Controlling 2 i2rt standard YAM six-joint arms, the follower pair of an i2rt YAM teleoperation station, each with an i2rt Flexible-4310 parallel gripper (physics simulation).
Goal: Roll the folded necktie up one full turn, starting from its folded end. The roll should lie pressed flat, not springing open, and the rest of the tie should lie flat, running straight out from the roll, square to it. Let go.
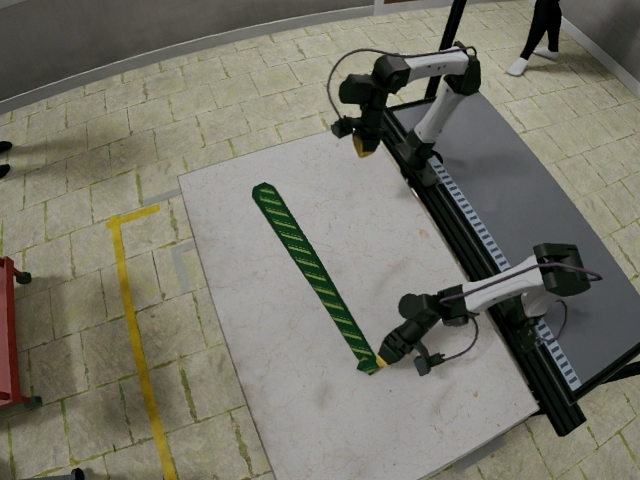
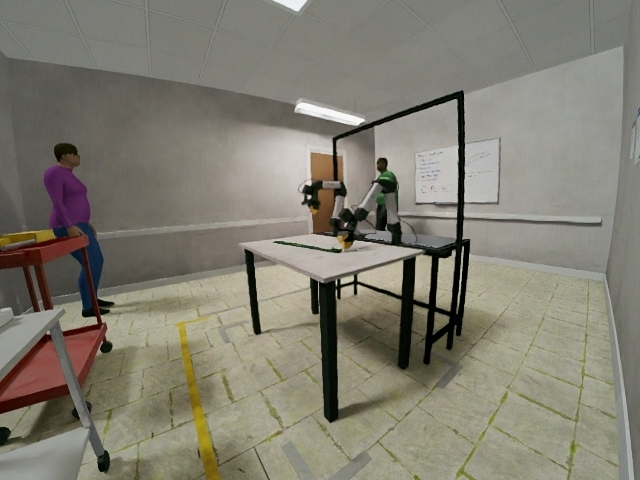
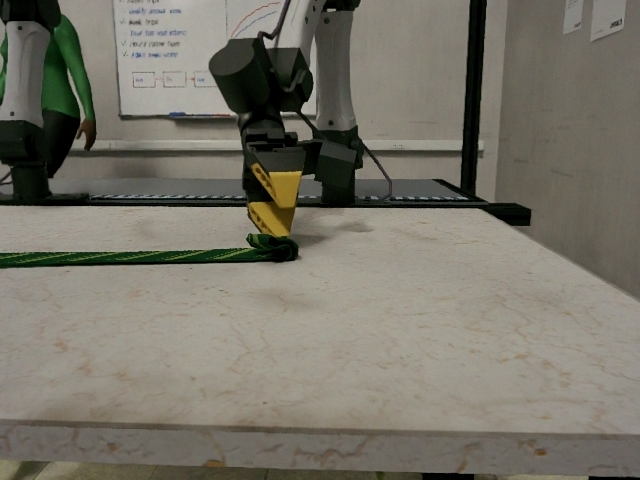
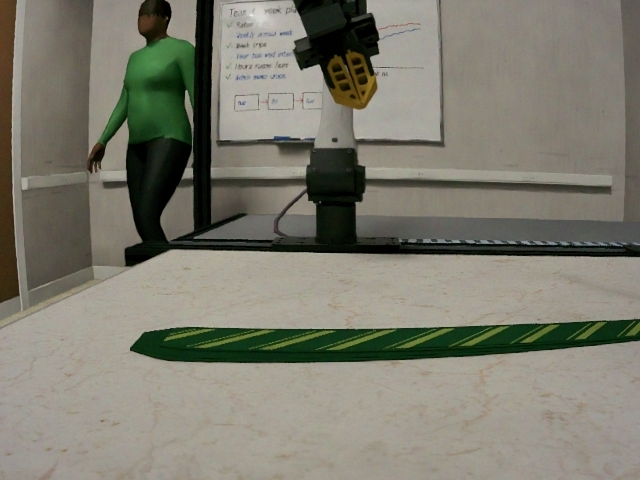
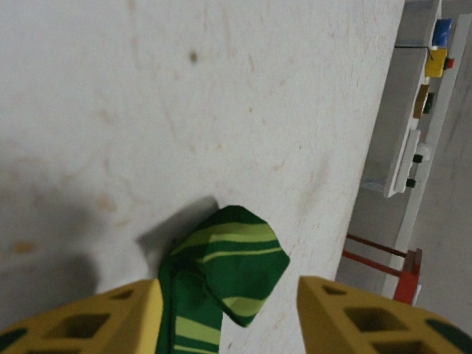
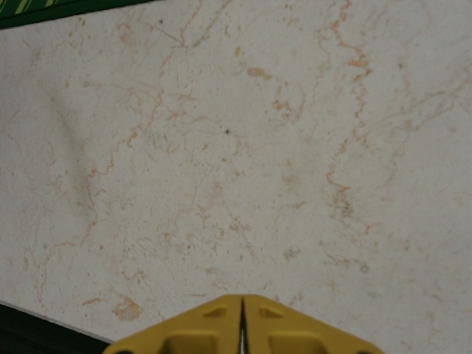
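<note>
The green necktie with yellow-green stripes point(image 1: 310, 263) point(image 2: 305, 246) point(image 3: 155, 256) point(image 4: 310, 345) point(image 6: 60, 11) lies flat and fairly straight on the table. Its left-arm end is a small curled bundle point(image 1: 367, 364) point(image 3: 281, 249) point(image 5: 240, 265); a pointed flap on top is raised and skewed off the tie's line. My left gripper point(image 1: 381, 360) point(image 2: 343, 244) point(image 3: 288, 221) point(image 5: 229, 290) is open and tilted, low at the curled end, with the flap showing between and beyond its fingers. My right gripper point(image 1: 363, 153) point(image 2: 313, 210) point(image 4: 357, 106) point(image 6: 242, 309) is shut, empty and high above the table.
The pale marbled table point(image 1: 423, 413) point(image 2: 330, 271) point(image 3: 330, 361) point(image 4: 310, 423) meets the black rail point(image 1: 454, 248) under both arms. A red cart point(image 1: 6, 330) point(image 2: 67, 392) stands on the floor beyond the table. Two people stand in the room.
</note>
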